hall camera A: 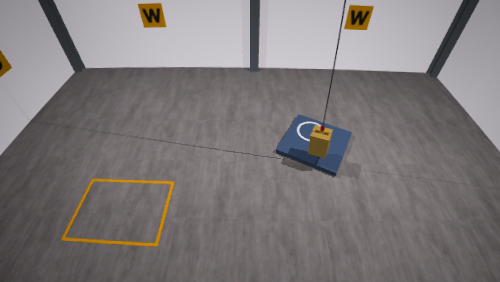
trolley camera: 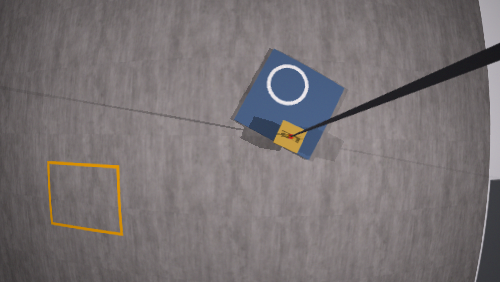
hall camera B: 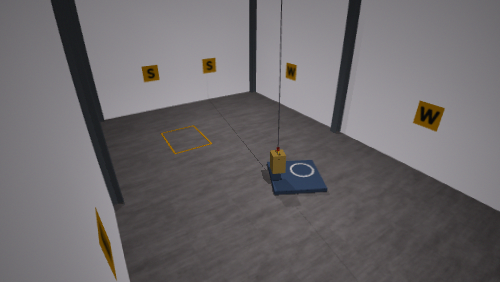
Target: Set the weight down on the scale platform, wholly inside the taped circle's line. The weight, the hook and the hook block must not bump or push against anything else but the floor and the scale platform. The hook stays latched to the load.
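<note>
The yellow weight (hall camera A: 319, 144) (hall camera B: 277, 162) (trolley camera: 283, 137) hangs upright above the edge part of the blue scale platform (hall camera A: 340, 142) (hall camera B: 315, 182) (trolley camera: 320, 92). Its shadow falls partly on the platform and partly on the floor. The white taped circle (hall camera A: 298, 131) (hall camera B: 302, 177) (trolley camera: 287, 104) lies on the platform; the weight is beside it in the trolley view, outside the line. The red hook (hall camera A: 322, 128) (hall camera B: 278, 149) (trolley camera: 291, 136) is latched to the top of the weight, on the hoist chain. The height of the gap under the weight is hard to tell.
An orange taped rectangle (hall camera A: 165, 214) (hall camera B: 168, 143) (trolley camera: 120, 200) is marked on the floor, apart from the platform. Grey wall columns (hall camera A: 254, 35) (hall camera B: 346, 65) and white walls with lettered signs (hall camera A: 358, 18) (hall camera B: 429, 116) stand around the floor.
</note>
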